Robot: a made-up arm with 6 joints.
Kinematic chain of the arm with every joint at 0, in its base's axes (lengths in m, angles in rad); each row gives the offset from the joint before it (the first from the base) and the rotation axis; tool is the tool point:
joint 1: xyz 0 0 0.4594 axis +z
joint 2: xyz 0.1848 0 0 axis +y
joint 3: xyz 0 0 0.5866 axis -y
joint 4: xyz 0 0 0.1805 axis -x
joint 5: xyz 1.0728 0 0 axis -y
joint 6: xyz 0.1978 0 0 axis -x
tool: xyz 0 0 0
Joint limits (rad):
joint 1: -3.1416..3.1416
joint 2: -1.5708..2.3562
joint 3: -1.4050..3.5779
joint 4: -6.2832..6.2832
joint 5: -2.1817..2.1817
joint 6: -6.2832..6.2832
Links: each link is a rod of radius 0.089 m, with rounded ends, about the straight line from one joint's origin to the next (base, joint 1, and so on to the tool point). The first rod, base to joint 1, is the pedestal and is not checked.
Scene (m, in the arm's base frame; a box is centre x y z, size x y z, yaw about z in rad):
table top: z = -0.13
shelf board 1: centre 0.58 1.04 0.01 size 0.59 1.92 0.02 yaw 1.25
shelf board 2: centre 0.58 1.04 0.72 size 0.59 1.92 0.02 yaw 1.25
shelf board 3: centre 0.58 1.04 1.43 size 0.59 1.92 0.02 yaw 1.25
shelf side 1: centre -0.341 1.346 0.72 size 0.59 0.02 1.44 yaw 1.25
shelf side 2: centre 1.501 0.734 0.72 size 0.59 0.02 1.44 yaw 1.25
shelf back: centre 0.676 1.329 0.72 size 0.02 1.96 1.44 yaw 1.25
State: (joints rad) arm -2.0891 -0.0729 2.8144 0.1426 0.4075 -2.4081
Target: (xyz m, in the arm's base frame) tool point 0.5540 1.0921 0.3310
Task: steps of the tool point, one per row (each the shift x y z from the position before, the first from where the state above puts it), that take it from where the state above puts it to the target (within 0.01 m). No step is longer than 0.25 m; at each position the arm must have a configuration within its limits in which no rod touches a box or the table.
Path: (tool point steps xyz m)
1: -0.0427 -0.1654 0.0393
2: -0.0533 -0.1564 -0.0010
3: -0.0569 -0.1387 -0.0383
4: 0.0326 0.0509 -0.2365
5: -0.0095 -0.0006 -0.2194
6: -0.0397 -0.0395 -0.1836
7: -0.0559 -0.0616 -0.1397
8: 0.0581 0.1161 -0.0200
9: 0.0534 0.1262 -0.0105
10: 0.0446 0.1307 0.0002
11: 0.0325 0.1284 0.0108
12: 0.0179 0.1199 0.0195

